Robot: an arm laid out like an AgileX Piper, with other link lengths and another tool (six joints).
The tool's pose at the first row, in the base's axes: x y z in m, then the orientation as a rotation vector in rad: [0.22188, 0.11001, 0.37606, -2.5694, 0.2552, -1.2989]
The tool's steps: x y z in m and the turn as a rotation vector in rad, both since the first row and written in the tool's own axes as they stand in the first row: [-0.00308, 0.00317, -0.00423, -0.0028, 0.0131, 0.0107]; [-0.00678, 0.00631, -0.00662, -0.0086, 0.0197, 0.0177]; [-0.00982, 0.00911, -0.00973, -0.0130, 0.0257, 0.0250]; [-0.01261, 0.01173, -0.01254, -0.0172, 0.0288, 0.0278]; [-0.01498, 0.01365, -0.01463, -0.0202, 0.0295, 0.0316]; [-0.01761, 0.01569, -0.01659, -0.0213, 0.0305, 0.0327]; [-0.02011, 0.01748, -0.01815, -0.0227, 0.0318, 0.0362]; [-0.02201, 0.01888, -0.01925, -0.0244, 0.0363, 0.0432]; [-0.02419, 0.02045, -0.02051, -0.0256, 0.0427, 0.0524]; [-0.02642, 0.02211, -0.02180, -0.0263, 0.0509, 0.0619]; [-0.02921, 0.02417, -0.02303, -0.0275, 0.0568, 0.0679]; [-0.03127, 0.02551, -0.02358, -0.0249, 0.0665, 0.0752]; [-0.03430, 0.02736, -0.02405, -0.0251, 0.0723, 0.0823]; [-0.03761, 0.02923, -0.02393, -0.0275, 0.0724, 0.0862]
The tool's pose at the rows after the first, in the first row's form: [0.21652, 0.10720, 0.37517, -2.5591, 0.2731, -1.3129]; [0.21228, 0.10485, 0.37277, -2.5567, 0.2872, -1.3203]; [0.20786, 0.10255, 0.37138, -2.5533, 0.3006, -1.3264]; [0.20384, 0.10039, 0.37007, -2.5536, 0.3077, -1.3304]; [0.20067, 0.09890, 0.36888, -2.5538, 0.3148, -1.3305]; [0.19746, 0.09737, 0.36738, -2.5536, 0.3172, -1.3316]; [0.19465, 0.09611, 0.36582, -2.5523, 0.3228, -1.3324]; [0.19259, 0.09512, 0.36458, -2.5476, 0.3336, -1.3360]; [0.19022, 0.09403, 0.36316, -2.5402, 0.3471, -1.3413]; [0.18780, 0.09285, 0.36170, -2.5312, 0.3609, -1.3486]; [0.18508, 0.09146, 0.35965, -2.5256, 0.3703, -1.3543]; [0.18337, 0.09065, 0.35799, -2.5139, 0.3791, -1.3636]; [0.18113, 0.08962, 0.35539, -2.5069, 0.3891, -1.3684]; [0.17920, 0.08874, 0.35223, -2.5068, 0.3957, -1.3676]
